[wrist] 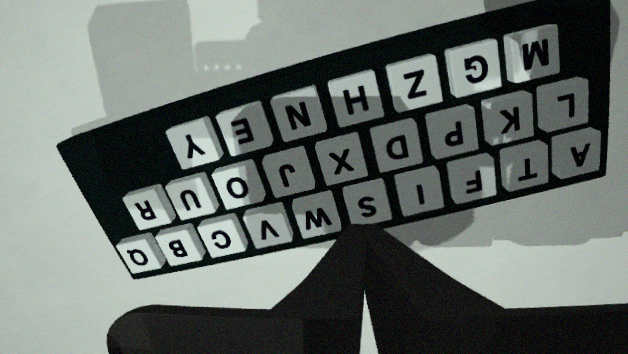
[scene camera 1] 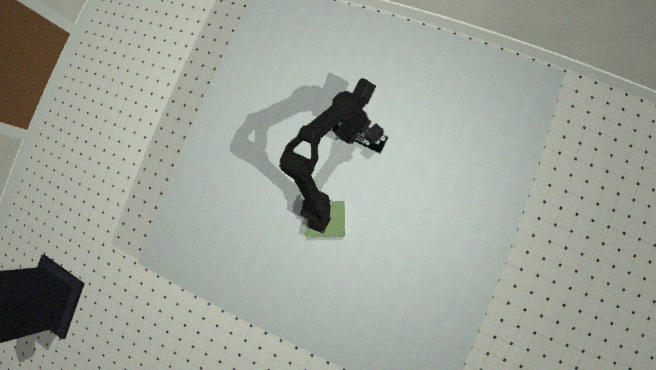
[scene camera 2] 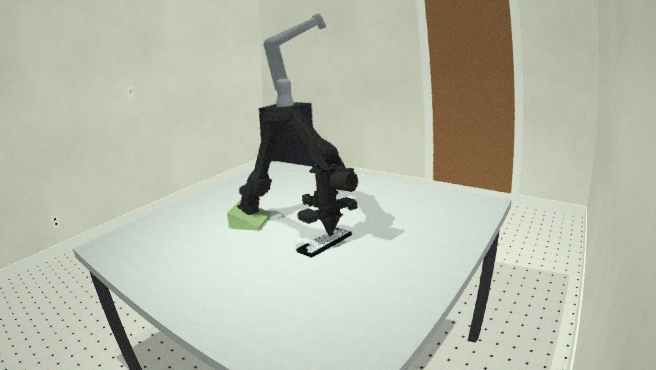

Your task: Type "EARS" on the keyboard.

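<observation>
The black keyboard lies on the table, its letters upside down in the wrist view. In that view the E key is in the top row, the R key at the left of the middle row, and the A key at the right end of the bottom row. My gripper is shut and empty, pointing down. Its tips overlap the near edge of the S key, between the W and I keys; whether they touch it I cannot tell. In scene camera 1, the arm hides the tips and part of the keyboard.
A green block sits under the arm's base on the pale table. A dark box stands beyond the table, with a grey jointed arm on top.
</observation>
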